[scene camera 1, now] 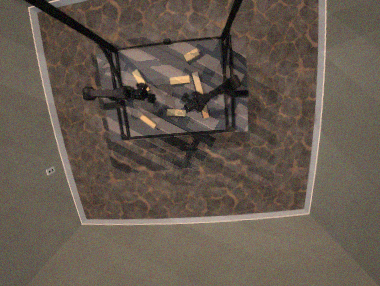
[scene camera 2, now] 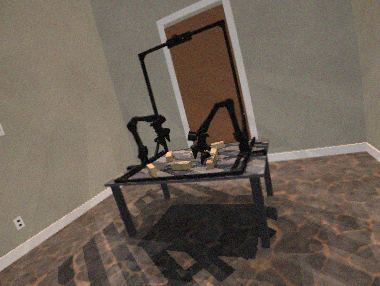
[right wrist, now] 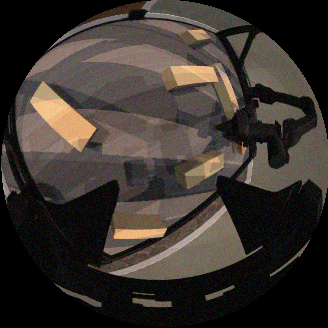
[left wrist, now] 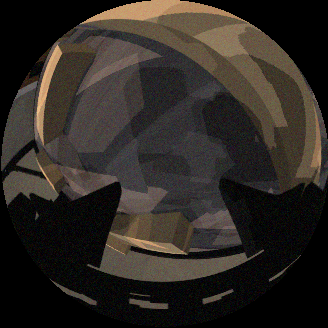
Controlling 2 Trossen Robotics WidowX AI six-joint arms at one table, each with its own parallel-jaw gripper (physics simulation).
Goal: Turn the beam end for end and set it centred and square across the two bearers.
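Places are measured from the left arm's base along level axes (x back, y right, z up), in metres.
Where they show: left gripper, fingertip midpoint: (scene camera 2: 198, 161) (right wrist: 219, 131) (left wrist: 170, 185); right gripper, fingertip midpoint: (scene camera 2: 167, 144) (right wrist: 168, 183); left arm's base, link origin: (scene camera 1: 228, 85) (scene camera 2: 245, 150) (right wrist: 247, 91); right arm's base, link origin: (scene camera 2: 145, 162) (left wrist: 62, 198).
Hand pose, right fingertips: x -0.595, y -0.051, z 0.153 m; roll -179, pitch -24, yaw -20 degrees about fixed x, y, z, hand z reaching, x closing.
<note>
Things, the pixels of their top centre, and the offset from my right fingertips.
- long wooden beam, top centre: (left wrist: 262, 50) (right wrist: 236, 110) (scene camera 2: 212, 154) (scene camera 1: 200, 95) dx +0.363, dy -0.013, dz -0.128 m
- block, top centre: (left wrist: 40, 101) (right wrist: 198, 73) (scene camera 1: 179, 80) dx +0.208, dy +0.119, dz -0.125 m
The long wooden beam (scene camera 1: 197, 82) (scene camera 2: 211, 161) (left wrist: 210, 57) (right wrist: 226, 90) lies on the table, partly hidden by the left arm in scene camera 1. Shorter wooden blocks lie around it; I cannot tell which are the two bearers. One block (scene camera 1: 179, 80) (left wrist: 65, 95) (right wrist: 195, 76) is close beside the beam's upper part in scene camera 1, another (scene camera 1: 176, 113) (scene camera 2: 181, 165) (right wrist: 202, 170) is lower. My left gripper (scene camera 1: 188, 103) (scene camera 2: 199, 157) (left wrist: 170, 185) is open and empty, low beside the beam. My right gripper (scene camera 1: 151, 95) (scene camera 2: 164, 140) (right wrist: 168, 183) is open and empty above the table.
More loose blocks lie about: one (scene camera 1: 192, 55) (scene camera 2: 217, 145) (right wrist: 195, 36) at the top of the table in scene camera 1, one (scene camera 1: 139, 77) (right wrist: 62, 117) near the right arm, and one (scene camera 1: 147, 121) (scene camera 2: 151, 170) (right wrist: 140, 227) at the lower left. A black frame surrounds the work area.
</note>
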